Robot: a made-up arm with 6 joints. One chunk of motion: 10 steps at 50 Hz.
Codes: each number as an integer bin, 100 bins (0 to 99) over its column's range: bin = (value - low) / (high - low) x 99, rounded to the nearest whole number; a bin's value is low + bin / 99 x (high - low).
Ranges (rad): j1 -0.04..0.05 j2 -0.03..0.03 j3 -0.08..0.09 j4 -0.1..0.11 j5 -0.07..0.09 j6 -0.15..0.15
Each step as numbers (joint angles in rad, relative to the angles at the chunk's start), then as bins.
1 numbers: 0.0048 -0.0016 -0.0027 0.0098 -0.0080 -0.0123
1 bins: 49 47 45 52 38 45
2 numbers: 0.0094 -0.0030 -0.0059 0.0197 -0.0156 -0.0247
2 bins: 54 45 43 56 34 41
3 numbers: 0.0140 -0.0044 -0.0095 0.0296 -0.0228 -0.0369
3 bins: 59 42 41 61 29 37
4 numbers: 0.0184 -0.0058 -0.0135 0.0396 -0.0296 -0.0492
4 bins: 64 40 39 66 25 33
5 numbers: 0.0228 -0.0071 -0.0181 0.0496 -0.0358 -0.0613
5 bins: 69 38 36 71 21 29
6 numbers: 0.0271 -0.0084 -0.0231 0.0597 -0.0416 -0.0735
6 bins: 74 36 33 75 18 25
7 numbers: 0.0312 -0.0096 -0.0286 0.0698 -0.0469 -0.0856
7 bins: 78 34 30 80 14 21
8 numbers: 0.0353 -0.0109 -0.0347 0.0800 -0.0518 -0.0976
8 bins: 83 32 26 85 11 17
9 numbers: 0.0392 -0.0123 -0.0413 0.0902 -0.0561 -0.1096
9 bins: 87 29 23 90 9 13
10 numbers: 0.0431 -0.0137 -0.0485 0.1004 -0.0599 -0.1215
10 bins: 91 27 18 94 6 9
